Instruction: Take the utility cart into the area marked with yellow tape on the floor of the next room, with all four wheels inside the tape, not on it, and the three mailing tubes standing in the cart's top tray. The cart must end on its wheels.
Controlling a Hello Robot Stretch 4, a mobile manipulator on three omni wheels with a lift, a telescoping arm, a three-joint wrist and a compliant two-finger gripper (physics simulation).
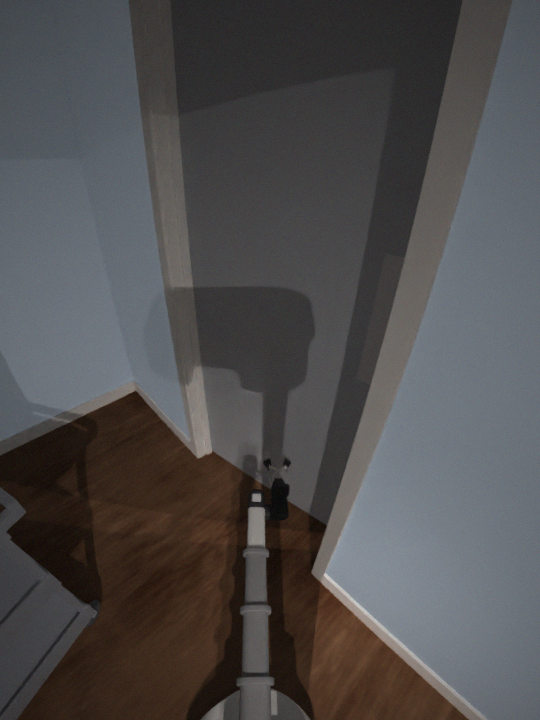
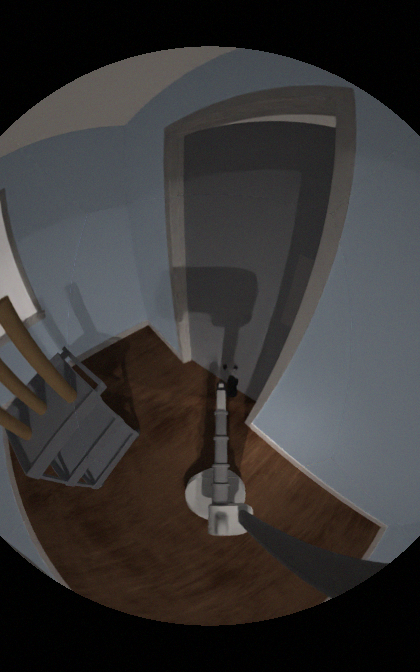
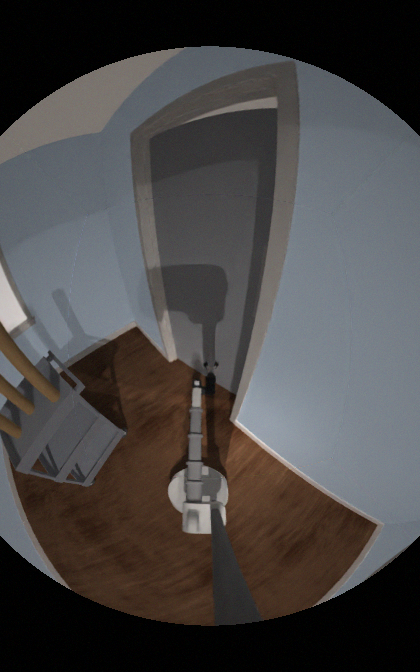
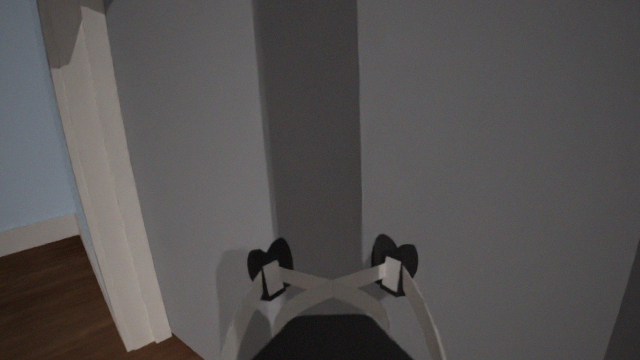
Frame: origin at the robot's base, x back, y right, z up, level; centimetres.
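Where they show: gripper, fingertip midpoint: [image 1: 276, 459] [image 2: 229, 365] [image 3: 210, 362] [image 4: 332, 256].
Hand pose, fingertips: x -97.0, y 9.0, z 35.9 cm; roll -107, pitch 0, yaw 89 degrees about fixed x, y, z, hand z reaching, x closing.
Each offset is from my fingertips to the top centre of the thing. "pt": to the spot under its first point. Level surfaces: height alone.
The grey utility cart [image 1: 34, 604] [image 2: 65, 435] [image 3: 50, 434] stands upright at the left. Three tan mailing tubes stand leaning in its top tray: one tube {pt dx +59.2, dy -85.7, dz +75.7 cm} [image 2: 36, 353] [image 3: 27, 370], a second tube {pt dx +72.9, dy -104.6, dz +60.2 cm} [image 2: 22, 392] [image 3: 17, 398] and a third tube {pt dx +90.1, dy -109.3, dz +52.8 cm} [image 2: 15, 426] [image 3: 10, 428]; their upper ends are partly cut off. My gripper [image 1: 277, 463] [image 2: 230, 367] [image 3: 211, 365] [image 4: 332, 256] is open and empty, low in front of the grey door [image 1: 279, 232] [image 2: 240, 215] [image 3: 205, 225] [image 4: 450, 150], away from the cart. Whether the fingertips touch the door is unclear. The yellow tape does not show.
A pale strip shows above the door's top edge, inside the door frame [image 1: 168, 232] [image 2: 345, 150] [image 3: 287, 150] [image 4: 110, 200]. Blue walls [image 1: 465, 465] flank it and meet in a corner at the left. My extended arm [image 1: 255, 581] reaches toward the doorway over the wooden floor {dz -38.8 cm} [image 1: 156, 581].
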